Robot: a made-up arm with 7 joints. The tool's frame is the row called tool. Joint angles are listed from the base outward.
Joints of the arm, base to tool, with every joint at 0 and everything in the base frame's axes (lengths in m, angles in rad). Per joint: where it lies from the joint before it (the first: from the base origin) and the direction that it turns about. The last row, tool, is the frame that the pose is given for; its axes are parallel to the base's.
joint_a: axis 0 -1 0 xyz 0.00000 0.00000 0.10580
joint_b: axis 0 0 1 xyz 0.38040 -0.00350 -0.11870
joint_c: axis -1 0 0 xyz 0.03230 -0.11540 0.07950
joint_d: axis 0 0 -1 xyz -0.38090 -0.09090 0.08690
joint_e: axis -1 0 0 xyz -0.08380 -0.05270 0.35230
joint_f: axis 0 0 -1 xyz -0.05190 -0.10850 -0.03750
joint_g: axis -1 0 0 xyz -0.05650 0.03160 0.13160
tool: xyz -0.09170 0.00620 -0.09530
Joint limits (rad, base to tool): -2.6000..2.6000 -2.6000..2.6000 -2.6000..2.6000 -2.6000..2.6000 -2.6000..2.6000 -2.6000..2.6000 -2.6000..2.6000
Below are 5 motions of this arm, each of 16 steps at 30 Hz.
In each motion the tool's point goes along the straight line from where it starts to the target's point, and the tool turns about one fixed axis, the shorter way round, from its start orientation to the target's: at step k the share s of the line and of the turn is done. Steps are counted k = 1, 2, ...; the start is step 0. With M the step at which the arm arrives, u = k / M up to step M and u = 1 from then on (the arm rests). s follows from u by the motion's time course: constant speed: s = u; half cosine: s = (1 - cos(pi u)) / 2; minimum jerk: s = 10 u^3 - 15 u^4 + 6 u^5.
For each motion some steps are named. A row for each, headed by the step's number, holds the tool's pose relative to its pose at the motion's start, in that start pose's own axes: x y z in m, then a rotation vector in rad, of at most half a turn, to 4 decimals.
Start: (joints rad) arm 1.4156 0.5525 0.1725 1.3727 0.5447 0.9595 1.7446
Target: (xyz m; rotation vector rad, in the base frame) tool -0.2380 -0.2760 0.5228 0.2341 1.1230 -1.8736
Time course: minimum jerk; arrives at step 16
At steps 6, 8, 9, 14, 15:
6: -0.0034 0.0013 0.1358 -0.0393 0.1341 0.0607
8: -0.0063 0.0024 0.2467 -0.0715 0.2437 0.1103
9: -0.0077 0.0029 0.3039 -0.0880 0.3002 0.1359
14: -0.0123 0.0046 0.4854 -0.1406 0.4795 0.2171
15: -0.0125 0.0047 0.4922 -0.1426 0.4862 0.2201

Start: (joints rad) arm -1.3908 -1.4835 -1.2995 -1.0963 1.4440 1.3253 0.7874
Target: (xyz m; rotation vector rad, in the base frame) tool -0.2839 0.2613 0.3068 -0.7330 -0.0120 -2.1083
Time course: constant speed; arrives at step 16
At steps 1, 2, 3, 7, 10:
1: 0.0010 0.0048 -0.0046 0.0351 0.0602 0.0082
2: 0.0019 0.0096 -0.0093 0.0703 0.1205 0.0163
3: 0.0029 0.0144 -0.0139 0.1054 0.1807 0.0245
7: 0.0067 0.0337 -0.0324 0.2460 0.4216 0.0572
10: 0.0096 0.0481 -0.0463 0.3514 0.6023 0.0816

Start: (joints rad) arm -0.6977 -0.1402 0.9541 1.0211 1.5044 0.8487 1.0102
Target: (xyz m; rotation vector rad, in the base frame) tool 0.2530 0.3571 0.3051 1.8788 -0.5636 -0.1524
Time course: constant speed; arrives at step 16
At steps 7, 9, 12, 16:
7: 0.0906 0.0119 0.0490 -0.2225 -0.3382 0.0323
9: 0.1164 0.0153 0.0630 -0.2861 -0.4349 0.0416
12: 0.1553 0.0203 0.0840 -0.3815 -0.5798 0.0554
16: 0.2070 0.0271 0.1120 -0.5087 -0.7731 0.0739

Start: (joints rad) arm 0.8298 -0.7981 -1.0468 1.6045 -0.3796 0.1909 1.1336
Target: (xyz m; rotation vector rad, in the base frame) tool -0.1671 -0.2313 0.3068 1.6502 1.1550 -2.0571
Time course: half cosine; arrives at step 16
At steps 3, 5, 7, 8, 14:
3: -0.0001 0.0303 0.0248 0.0514 0.0058 -0.0687
5: -0.0002 0.0799 0.0654 0.1357 0.0153 -0.1812
7: -0.0004 0.1447 0.1184 0.2457 0.0277 -0.3281
8: -0.0005 0.1798 0.1471 0.3053 0.0344 -0.4076
14: -0.0010 0.3459 0.2830 0.5873 0.0662 -0.7842

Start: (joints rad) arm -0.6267 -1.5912 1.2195 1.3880 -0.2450 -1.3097 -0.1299
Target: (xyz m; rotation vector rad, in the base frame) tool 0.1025 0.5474 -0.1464 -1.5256 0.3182 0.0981
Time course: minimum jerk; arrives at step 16
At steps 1, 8, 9, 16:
1: 0.0000 -0.0002 -0.0010 -0.0001 -0.0027 0.0005
8: 0.0044 -0.0374 -0.2350 -0.0237 -0.6003 0.1050
9: 0.0054 -0.0461 -0.2895 -0.0293 -0.7395 0.1294
16: 0.0087 -0.0749 -0.4700 -0.0475 -1.2005 0.2101

